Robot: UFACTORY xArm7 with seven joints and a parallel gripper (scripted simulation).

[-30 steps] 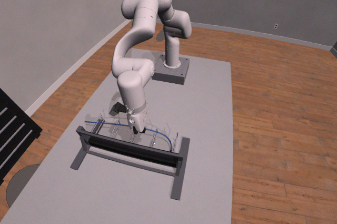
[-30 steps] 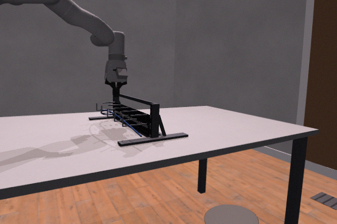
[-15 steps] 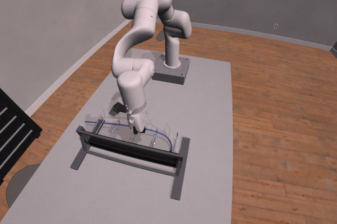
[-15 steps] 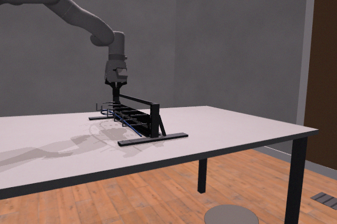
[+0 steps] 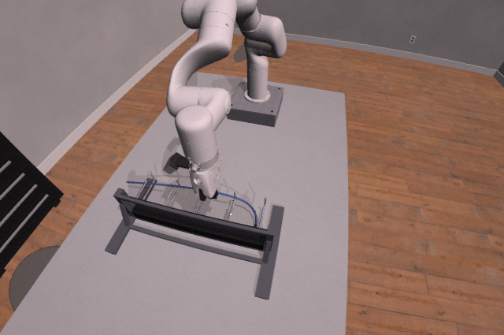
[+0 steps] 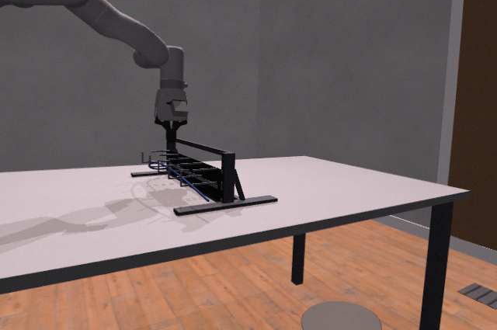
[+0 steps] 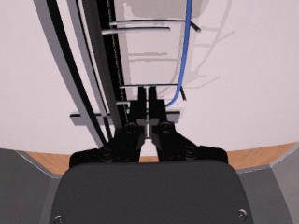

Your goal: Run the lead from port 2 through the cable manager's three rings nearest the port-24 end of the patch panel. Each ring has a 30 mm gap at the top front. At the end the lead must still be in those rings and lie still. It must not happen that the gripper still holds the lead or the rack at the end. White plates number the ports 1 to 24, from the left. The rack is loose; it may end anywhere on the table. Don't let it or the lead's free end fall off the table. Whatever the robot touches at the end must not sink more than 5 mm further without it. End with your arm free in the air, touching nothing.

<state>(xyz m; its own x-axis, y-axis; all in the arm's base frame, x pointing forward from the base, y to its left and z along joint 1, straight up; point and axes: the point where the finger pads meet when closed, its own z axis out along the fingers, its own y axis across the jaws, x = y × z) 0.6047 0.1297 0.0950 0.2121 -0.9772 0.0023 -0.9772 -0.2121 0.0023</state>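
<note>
My gripper is now 10 cm above the rack, 7 cm short of it and 4 cm to the left of it.
</note>
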